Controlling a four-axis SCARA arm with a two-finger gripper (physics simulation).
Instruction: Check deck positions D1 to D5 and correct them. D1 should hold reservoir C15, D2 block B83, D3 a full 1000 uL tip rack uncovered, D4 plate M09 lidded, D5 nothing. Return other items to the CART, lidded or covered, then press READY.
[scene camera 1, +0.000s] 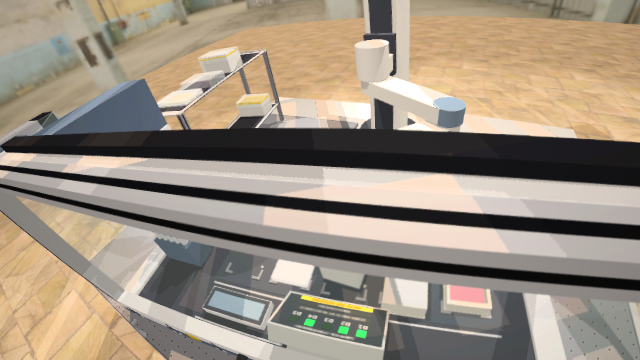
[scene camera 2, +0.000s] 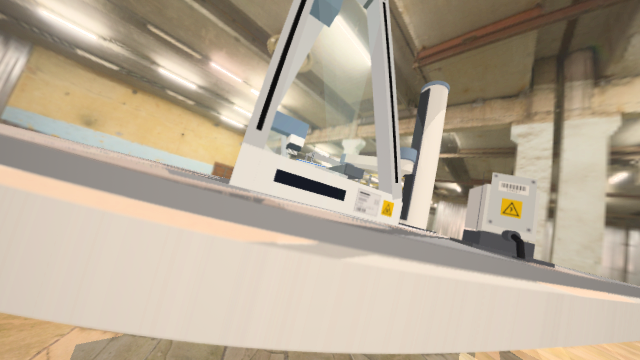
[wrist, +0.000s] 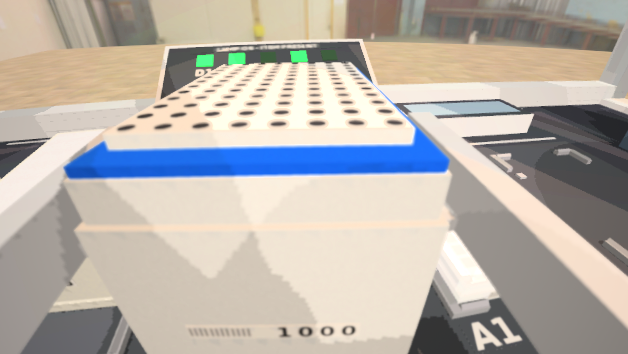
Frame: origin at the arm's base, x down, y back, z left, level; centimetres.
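Seen in the pictures: gripper, fingertip midpoint: (wrist: 275, 141).
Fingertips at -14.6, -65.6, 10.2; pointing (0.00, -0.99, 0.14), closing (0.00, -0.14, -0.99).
Note:
Offsets run from my fingertips to a thing's top centre, as dx, dy, dz. "spot": to the spot under its first point.
A 1000 tip rack {-2.4, -0.7, -0.1} (wrist: 255, 200), uncovered with a blue band and dark holes, fills the middle of the wrist view. My gripper (wrist: 275, 141) is shut on its sides; the fingertips' far ends are partly hidden. A grey box, probably this rack, shows at D3 behind the lamp panel (scene camera 1: 328, 322) (wrist: 175, 82). Corner brackets show in front of it. Lamps D1, D2 and D4 are lit; D3 and D5 are dark. A pink reservoir {+4.8, +2.1, +24.9} (scene camera 1: 467, 295) is at D1, a pale block {+3.2, -2.8, +13.3} (scene camera 1: 406, 298) at D2 and a white plate (scene camera 1: 292, 273) (wrist: 465, 267) at D4. Their labels are unreadable.
A cart {spot: -10.4, +62.1, -62.3} (scene camera 1: 271, 75) at the back left bears yellow-banded boxes {-28.1, +39.7, -65.7} (scene camera 1: 220, 61) {-3.7, +52.5, -68.4} (scene camera 1: 253, 105) and flat items {-23.3, +14.3, -60.3} (scene camera 1: 180, 98). A display (scene camera 1: 237, 305) (wrist: 465, 108) stands beside the lamp panel. The enclosure's crossbeam {spot: -37.1, -23.2, +11.4} (scene camera 1: 320, 210) hides much of scene camera 1's view. A blue-grey unit (scene camera 1: 185, 252) stands left of D5.

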